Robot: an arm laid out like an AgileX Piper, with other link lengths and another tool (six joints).
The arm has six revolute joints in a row. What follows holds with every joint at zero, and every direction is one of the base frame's.
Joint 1 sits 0.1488 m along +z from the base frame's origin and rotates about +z.
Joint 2 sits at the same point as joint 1 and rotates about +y.
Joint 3 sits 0.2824 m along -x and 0.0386 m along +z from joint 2 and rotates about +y.
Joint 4 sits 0.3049 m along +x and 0.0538 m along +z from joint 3 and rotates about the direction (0.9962, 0, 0.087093).
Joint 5 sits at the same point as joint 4 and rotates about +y.
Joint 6 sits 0.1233 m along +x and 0.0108 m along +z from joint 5 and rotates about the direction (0.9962, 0, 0.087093).
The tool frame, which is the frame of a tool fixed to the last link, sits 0.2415 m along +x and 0.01 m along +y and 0.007 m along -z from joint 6; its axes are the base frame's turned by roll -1.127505, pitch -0.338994 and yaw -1.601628 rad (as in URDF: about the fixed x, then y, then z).
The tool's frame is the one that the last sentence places.
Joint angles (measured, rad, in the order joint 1, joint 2, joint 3, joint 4, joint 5, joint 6), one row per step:
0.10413 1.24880 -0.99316 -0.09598 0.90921 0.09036
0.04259 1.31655 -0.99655 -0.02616 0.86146 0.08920
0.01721 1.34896 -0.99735 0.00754 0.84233 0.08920
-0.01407 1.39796 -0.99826 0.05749 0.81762 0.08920
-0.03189 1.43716 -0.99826 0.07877 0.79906 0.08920
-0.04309 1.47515 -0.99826 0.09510 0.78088 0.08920
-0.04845 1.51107 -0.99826 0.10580 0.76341 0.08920
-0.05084 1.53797 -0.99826 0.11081 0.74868 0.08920
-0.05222 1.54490 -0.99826 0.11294 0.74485 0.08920
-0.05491 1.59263 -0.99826 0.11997 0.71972 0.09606
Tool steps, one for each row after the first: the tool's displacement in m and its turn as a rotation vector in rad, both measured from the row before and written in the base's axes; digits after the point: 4 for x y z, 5 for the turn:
0.0111 -0.0030 -0.0197 0.06705 0.02169 -0.07154
0.0038 -0.0006 -0.0102 0.03232 0.01345 -0.03350
0.0041 0.0010 -0.0159 0.04762 0.02346 -0.04625
0.0020 -0.0019 -0.0136 0.02018 0.02022 -0.02595
0.0014 -0.0007 -0.0134 0.01538 0.01931 -0.01859
0.0008 0.0002 -0.0129 0.00997 0.01810 -0.01121
0.0008 -0.0001 -0.0097 0.00446 0.01205 -0.00596
0.0002 -0.0001 -0.0025 0.00188 0.00303 -0.00270
0.0003 0.0001 -0.0175 0.00851 0.02288 -0.01495

